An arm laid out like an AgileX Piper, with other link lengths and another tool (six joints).
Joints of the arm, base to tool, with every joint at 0 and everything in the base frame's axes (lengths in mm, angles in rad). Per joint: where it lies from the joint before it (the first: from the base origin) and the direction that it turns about. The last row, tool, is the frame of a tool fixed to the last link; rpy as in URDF.
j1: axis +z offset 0 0 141.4
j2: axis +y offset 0 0 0
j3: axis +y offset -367.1 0 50.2
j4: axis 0.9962 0 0.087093 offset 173.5 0 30.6
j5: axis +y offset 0 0 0
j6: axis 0.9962 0 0.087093 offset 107 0 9.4
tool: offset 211.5 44 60.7 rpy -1.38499 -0.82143 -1.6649
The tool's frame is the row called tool.
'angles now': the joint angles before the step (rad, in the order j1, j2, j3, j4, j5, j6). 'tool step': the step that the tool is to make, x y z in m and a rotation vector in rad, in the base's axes. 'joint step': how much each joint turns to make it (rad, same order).
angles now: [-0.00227, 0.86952, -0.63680, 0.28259, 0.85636, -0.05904]
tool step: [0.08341, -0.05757, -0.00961, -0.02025, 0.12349, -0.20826]
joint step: [-0.12984, 0.29910, -0.14302, -0.07639, -0.05342, 0.09778]
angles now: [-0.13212, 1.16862, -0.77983, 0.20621, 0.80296, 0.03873]
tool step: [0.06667, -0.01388, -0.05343, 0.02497, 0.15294, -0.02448]
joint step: [-0.01145, 0.33158, -0.09101, 0.01728, -0.08589, -0.01179]
